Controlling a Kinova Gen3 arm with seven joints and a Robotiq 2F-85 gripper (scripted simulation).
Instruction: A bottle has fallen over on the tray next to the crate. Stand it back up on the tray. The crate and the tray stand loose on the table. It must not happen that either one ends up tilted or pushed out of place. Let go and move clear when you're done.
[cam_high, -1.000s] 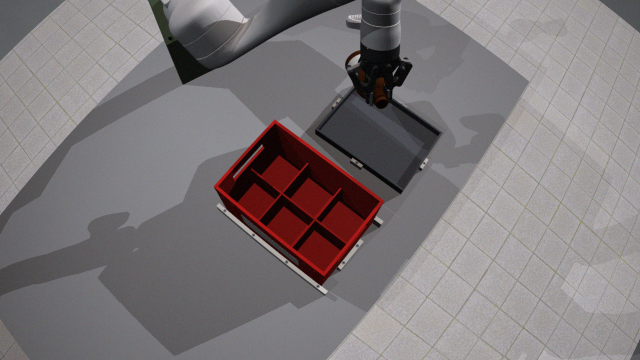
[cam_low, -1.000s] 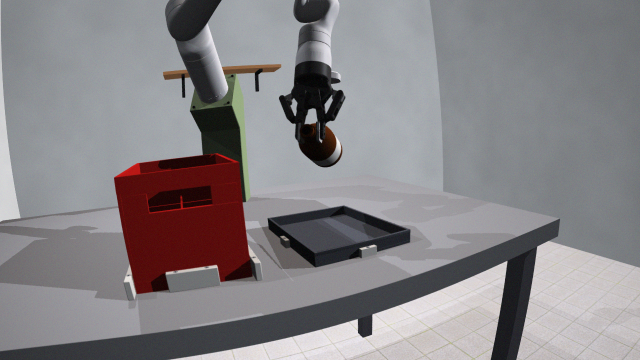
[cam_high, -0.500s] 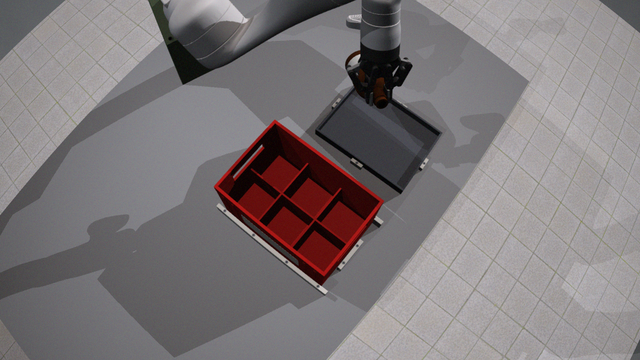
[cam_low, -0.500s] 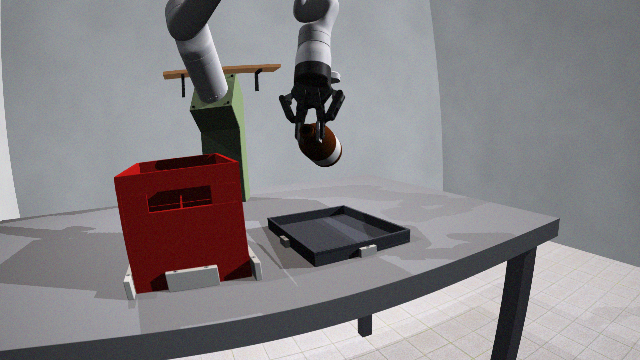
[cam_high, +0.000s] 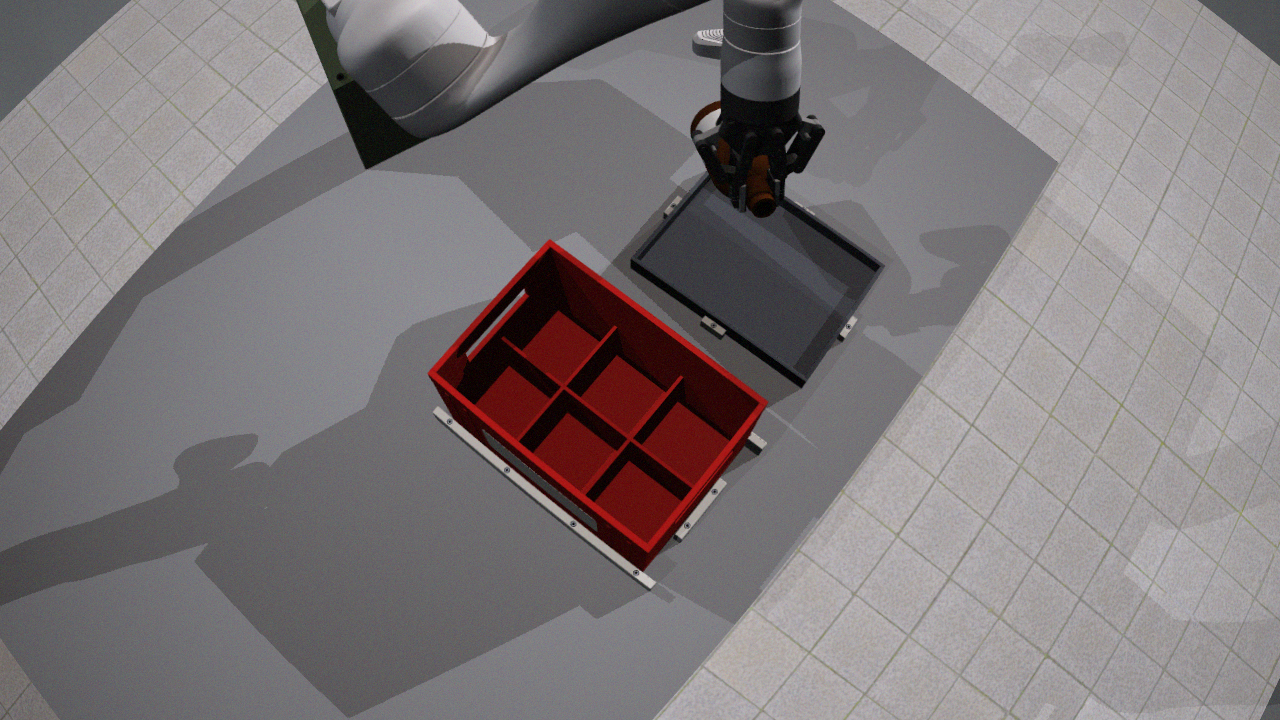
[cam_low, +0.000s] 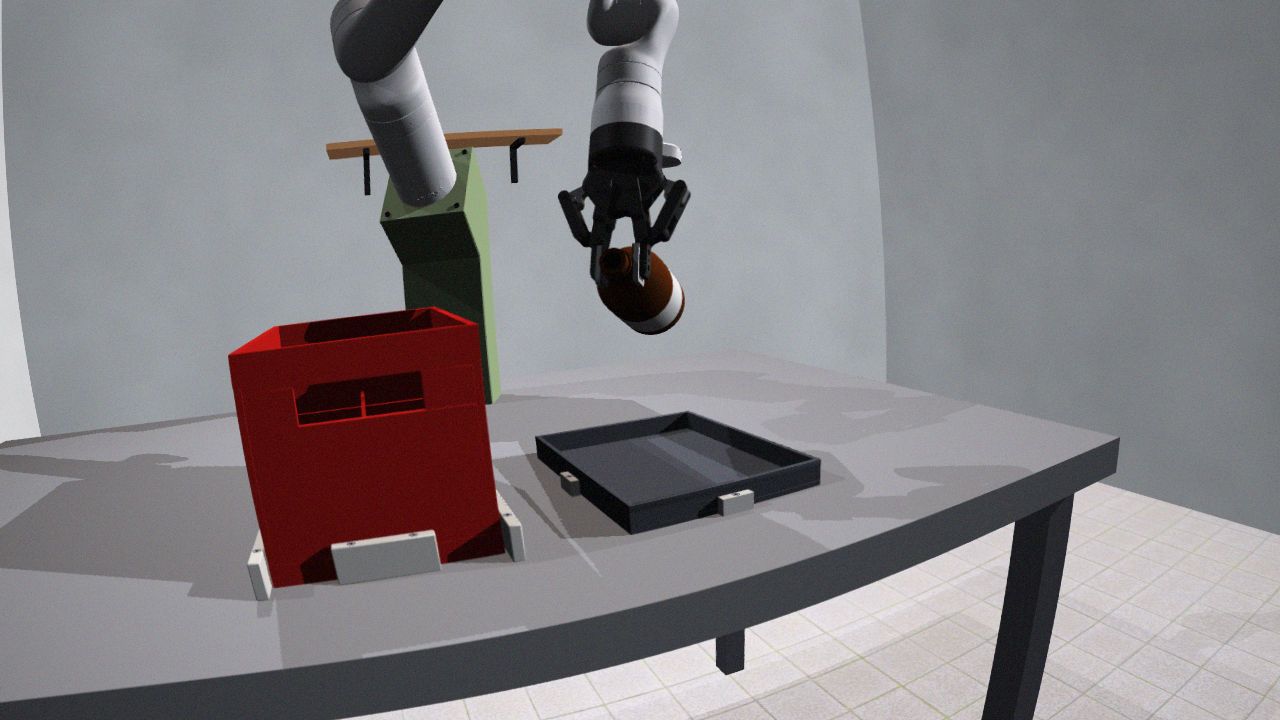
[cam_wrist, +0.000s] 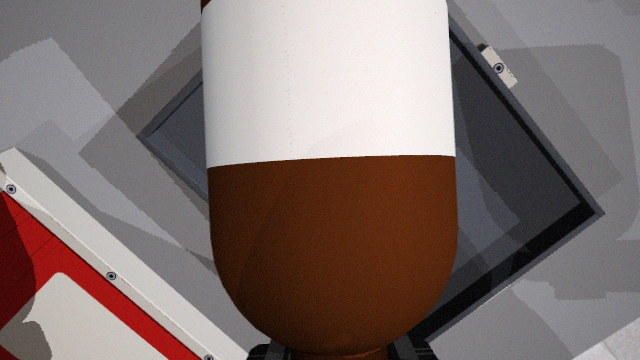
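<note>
Right now the bottle is 30 mm to the left of my hand, 30 mm behind it and 20 mm below it. From my hand the other things lie so: red crate: 260 mm to the right, 120 mm below, 20 mm behind; tray: 190 mm below, 20 mm to the left, 20 mm ahead.
</note>
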